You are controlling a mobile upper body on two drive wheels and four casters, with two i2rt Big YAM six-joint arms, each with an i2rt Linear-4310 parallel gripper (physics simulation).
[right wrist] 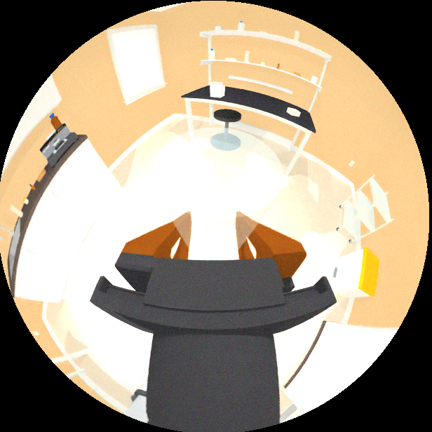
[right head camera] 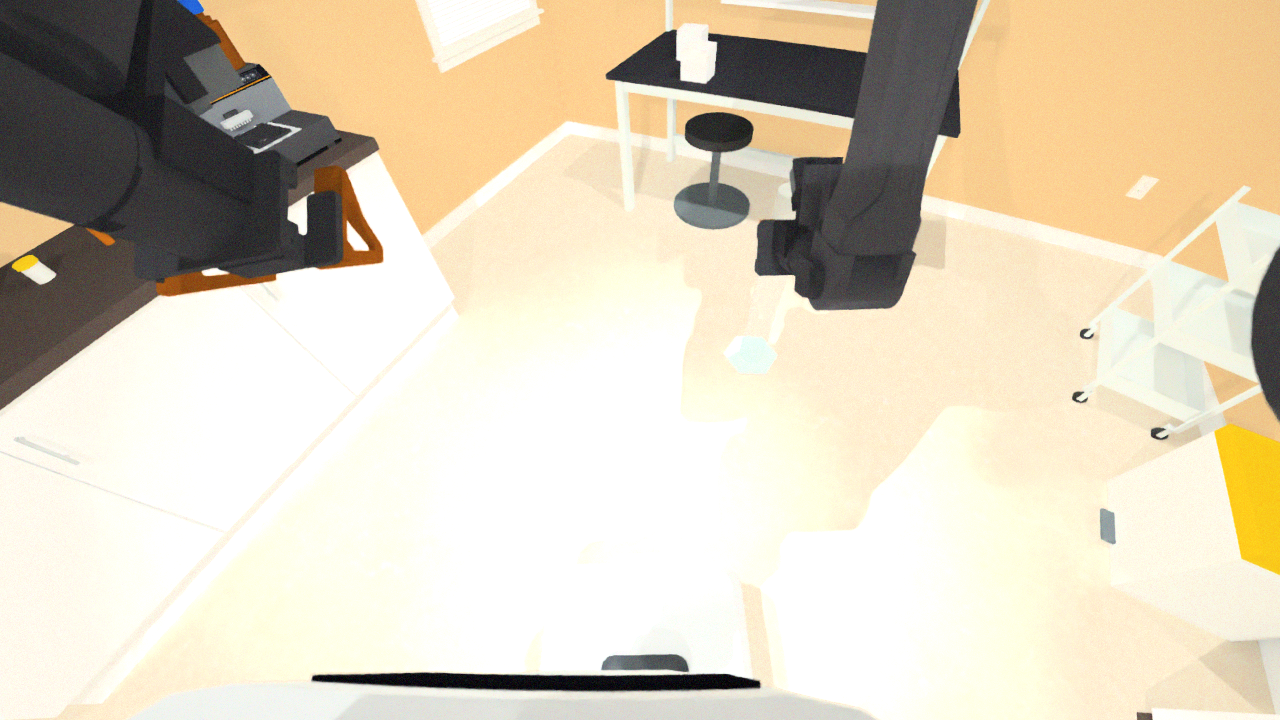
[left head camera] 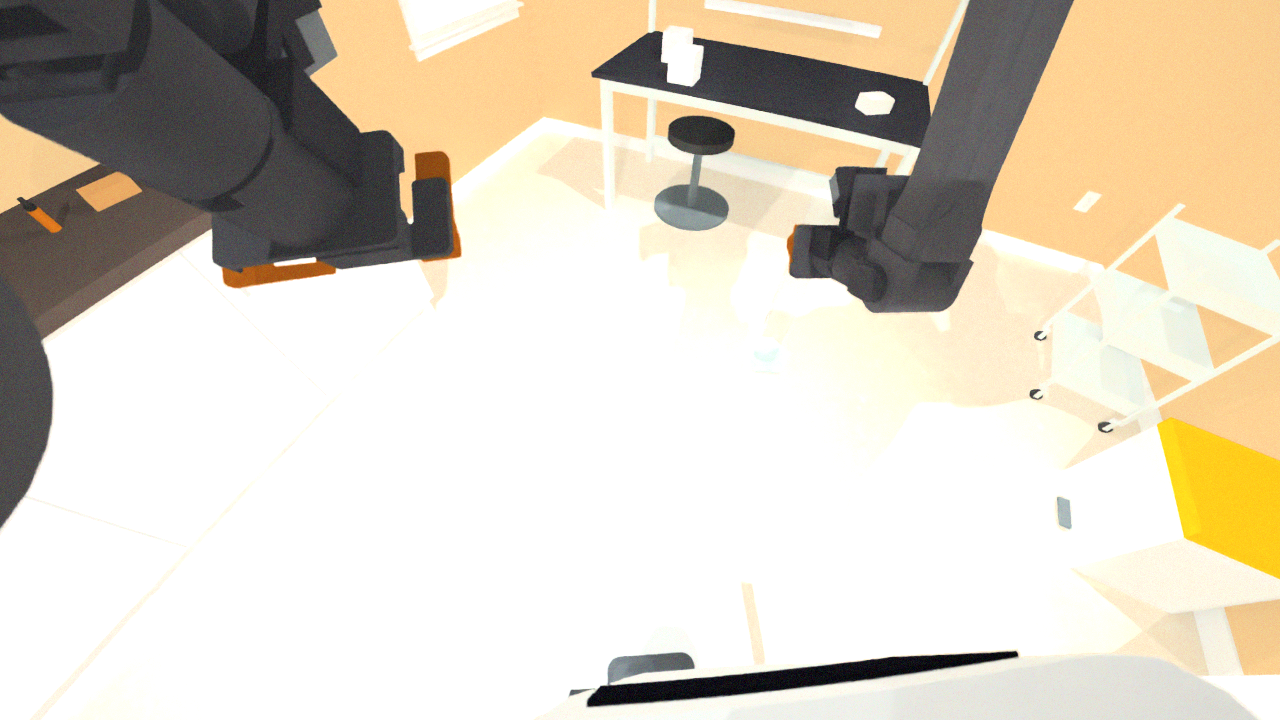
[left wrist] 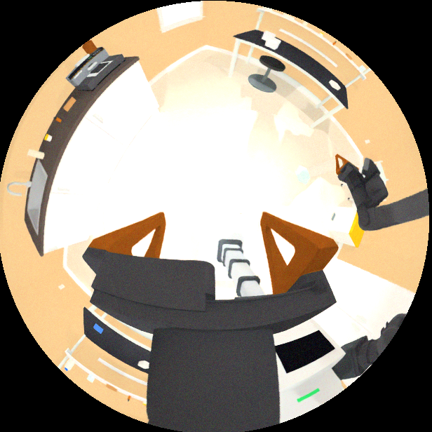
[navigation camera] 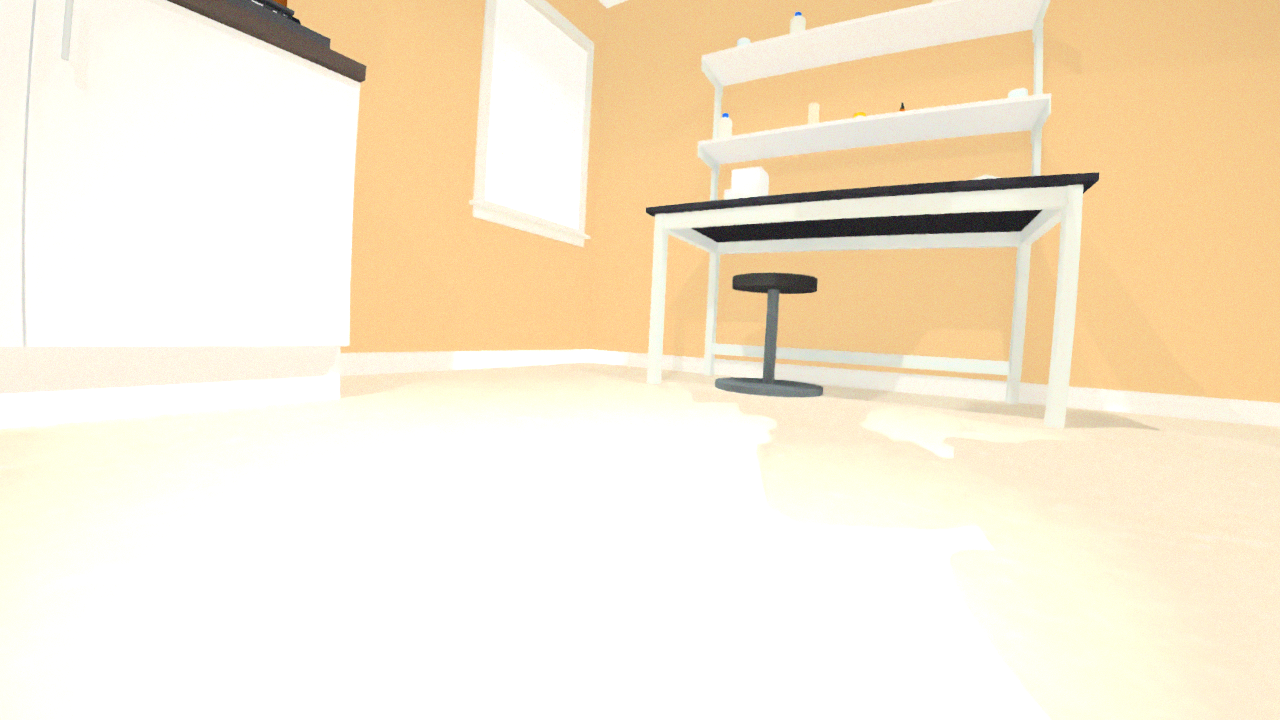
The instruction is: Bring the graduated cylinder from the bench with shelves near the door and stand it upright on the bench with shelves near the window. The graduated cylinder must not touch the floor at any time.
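Frame: origin at the left arm's base, x ahead, y left, z up, level; millimetres.
Seen in the pictures: left gripper, between the fingertips: (right head camera: pixel 327 264) (left head camera: pixel 396 256); right gripper, between the fingertips: (left head camera: pixel 802 242).
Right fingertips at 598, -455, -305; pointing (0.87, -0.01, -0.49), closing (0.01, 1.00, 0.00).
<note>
Offsets run from my right fingertips to a thing's top centre, as dx, dy, dz. "spot": to the spot under its first point. Level surfaces: height alone.
My right gripper (right wrist: pixel 213 216) is shut on the graduated cylinder. The clear cylinder @(spot: -51, +6, -217) (left head camera: pixel 768 355) (right head camera: pixel 750 354) (left wrist: pixel 303 174) hangs roughly upright below the fingers, its pale base down and over the floor; its body is faint against the glare. My left gripper (left wrist: pixel 212 217) is open and empty, at the left in both head camera views. The bench with shelves near the window (left head camera: pixel 778 80) (right wrist: pixel 250 102) (navigation camera: pixel 877 207) stands ahead, with a black top and white legs. It is well beyond both grippers. The bench with shelves near the door shows in part at the lower left of the left wrist view.
White boxes @(+1635, -65, -212) (left head camera: pixel 684 64) (navigation camera: pixel 750 182) stand at the bench's left end, and a white hexagonal piece @(+1360, -866, -284) (left head camera: pixel 874 102) lies near its right end. A black stool @(+1745, -205, -621) (left head camera: pixel 700 134) (navigation camera: pixel 774 282) stands in front. A dark-topped counter @(dz -194) (left head camera: pixel 107 241) runs along the left. A wheeled cart and a yellow-topped cabinet @(-290, -1533, -654) (left head camera: pixel 1230 492) are right.
</note>
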